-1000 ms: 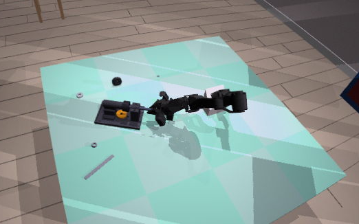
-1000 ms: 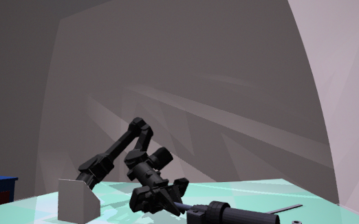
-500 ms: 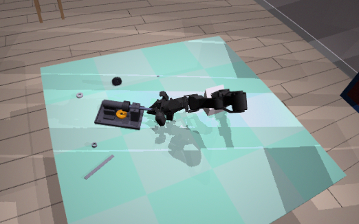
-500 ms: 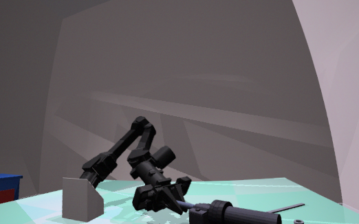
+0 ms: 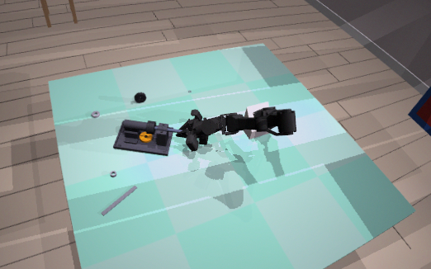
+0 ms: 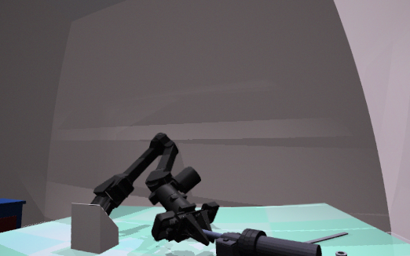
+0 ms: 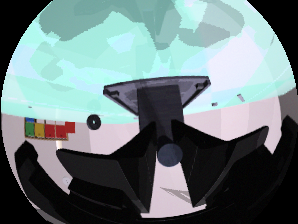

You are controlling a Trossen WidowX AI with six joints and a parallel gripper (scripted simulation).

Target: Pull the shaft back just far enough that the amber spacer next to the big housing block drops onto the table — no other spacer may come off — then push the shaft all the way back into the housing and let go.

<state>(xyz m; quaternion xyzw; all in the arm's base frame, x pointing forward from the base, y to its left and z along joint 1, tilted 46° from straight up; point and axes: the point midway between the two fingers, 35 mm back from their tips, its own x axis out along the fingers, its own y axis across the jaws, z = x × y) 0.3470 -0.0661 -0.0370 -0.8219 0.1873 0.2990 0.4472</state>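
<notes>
Right now the shaft is 40 mm ahead of my gripper tip, 30 mm to the right of it and 20 mm above it. From my gripper tip the other things lie so: grey bar 310 mm ahead, 160 mm to the left, 60 mm below; amber spacer 110 mm ahead, 80 mm to the right, 50 mm below.
</notes>
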